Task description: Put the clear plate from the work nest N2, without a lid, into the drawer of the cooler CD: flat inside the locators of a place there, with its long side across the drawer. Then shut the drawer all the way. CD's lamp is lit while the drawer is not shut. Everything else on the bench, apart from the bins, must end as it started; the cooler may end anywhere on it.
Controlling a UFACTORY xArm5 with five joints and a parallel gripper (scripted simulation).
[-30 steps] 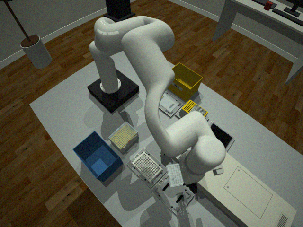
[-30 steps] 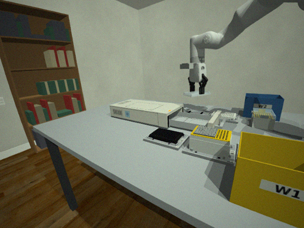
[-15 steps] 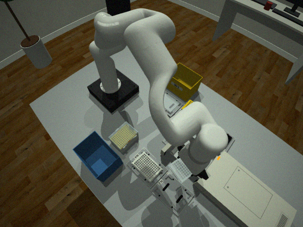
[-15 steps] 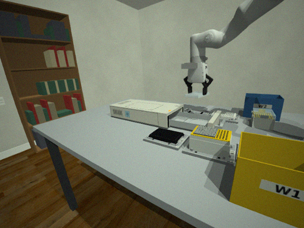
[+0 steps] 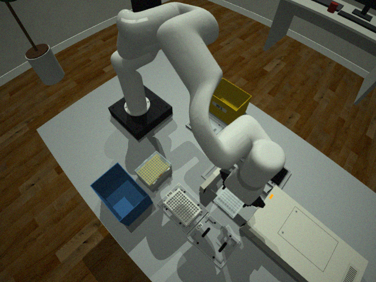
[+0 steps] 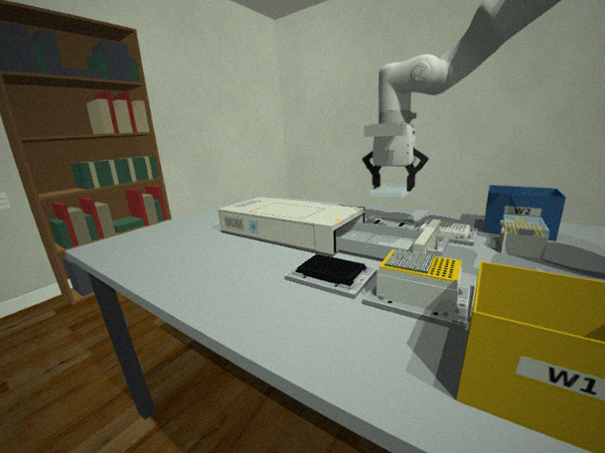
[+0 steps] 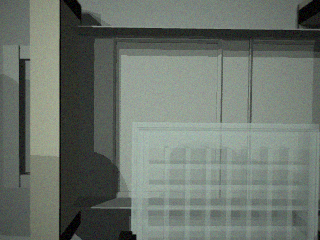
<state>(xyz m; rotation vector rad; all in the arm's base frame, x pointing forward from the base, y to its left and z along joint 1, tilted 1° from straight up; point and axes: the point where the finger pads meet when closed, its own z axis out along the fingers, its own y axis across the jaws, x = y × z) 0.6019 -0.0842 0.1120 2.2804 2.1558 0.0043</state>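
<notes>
The drawer is 20 mm ahead of my hand, 60 mm to the left of it and 120 mm below it. From my hand the other things lie so: cooler CD: 170 mm ahead, 50 mm to the left, 120 mm below; clear plate: 10 mm below; white plate: 130 mm behind, 120 mm to the right, 140 mm below.
</notes>
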